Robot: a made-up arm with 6 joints.
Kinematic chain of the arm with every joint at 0, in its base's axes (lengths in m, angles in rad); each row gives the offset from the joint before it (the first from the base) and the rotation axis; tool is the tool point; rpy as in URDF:
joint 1: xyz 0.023 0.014 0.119 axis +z
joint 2: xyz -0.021 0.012 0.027 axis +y
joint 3: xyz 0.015 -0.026 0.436 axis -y
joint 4: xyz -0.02 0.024 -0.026 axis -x
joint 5: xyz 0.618 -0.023 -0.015 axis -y
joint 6: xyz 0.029 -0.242 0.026 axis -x
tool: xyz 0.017 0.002 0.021 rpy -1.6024 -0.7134 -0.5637
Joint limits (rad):
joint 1: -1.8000..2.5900
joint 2: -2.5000..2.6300
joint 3: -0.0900..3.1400
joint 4: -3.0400..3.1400
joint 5: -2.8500..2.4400
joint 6: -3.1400..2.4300
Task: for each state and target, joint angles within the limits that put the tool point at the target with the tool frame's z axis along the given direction. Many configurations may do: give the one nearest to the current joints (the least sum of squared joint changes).
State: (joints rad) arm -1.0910 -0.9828 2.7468 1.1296 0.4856 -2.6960
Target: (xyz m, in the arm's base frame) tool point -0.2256 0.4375 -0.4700 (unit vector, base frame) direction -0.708 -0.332 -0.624
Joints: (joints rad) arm -1.5526 -1.5340 3.0934 0.5156 -0.4345 -2.8989
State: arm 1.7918 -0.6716 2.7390 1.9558 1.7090 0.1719
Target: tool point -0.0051 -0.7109 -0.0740 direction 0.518 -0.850 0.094
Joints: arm 1.8490 -0.9522 2.9830 2.4125 1.2568 0.5527
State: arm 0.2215 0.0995 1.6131 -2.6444 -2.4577 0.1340
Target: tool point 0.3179 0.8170 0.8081 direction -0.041 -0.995 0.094
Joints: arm 0.8929 0.8658 1.5850 -2.8559 -1.8786 0.4601
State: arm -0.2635 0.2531 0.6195 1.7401 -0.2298 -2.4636
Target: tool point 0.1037 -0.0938 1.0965 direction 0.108 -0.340 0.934
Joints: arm -0.2040 -0.5818 0.0845 1.3826 -0.9863 -2.5392
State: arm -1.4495 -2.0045 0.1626 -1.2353 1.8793 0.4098
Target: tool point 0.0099 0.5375 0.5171 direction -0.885 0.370 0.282
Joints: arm -1.4175 -2.1549 0.0750 -1.8847 1.8276 0.9508
